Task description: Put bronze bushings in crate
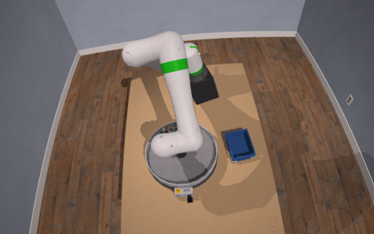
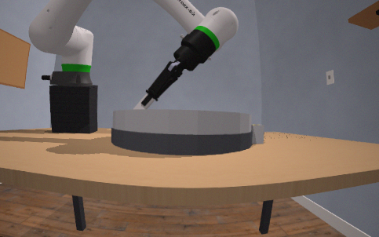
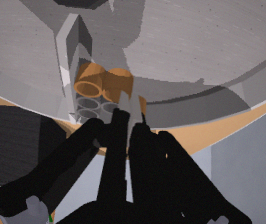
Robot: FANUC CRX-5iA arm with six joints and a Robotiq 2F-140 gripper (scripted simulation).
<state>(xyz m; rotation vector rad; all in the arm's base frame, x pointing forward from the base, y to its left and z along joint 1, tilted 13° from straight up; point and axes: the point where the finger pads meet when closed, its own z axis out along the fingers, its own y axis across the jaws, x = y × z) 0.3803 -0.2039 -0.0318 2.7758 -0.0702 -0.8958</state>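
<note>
My gripper is now 43 cm to the right of the blue crate, 8 cm above it and 7 cm short of it. The rest, counted from my hand: grey turning table (11 cm ahead, 7 cm to the left, 5 cm below).
</note>
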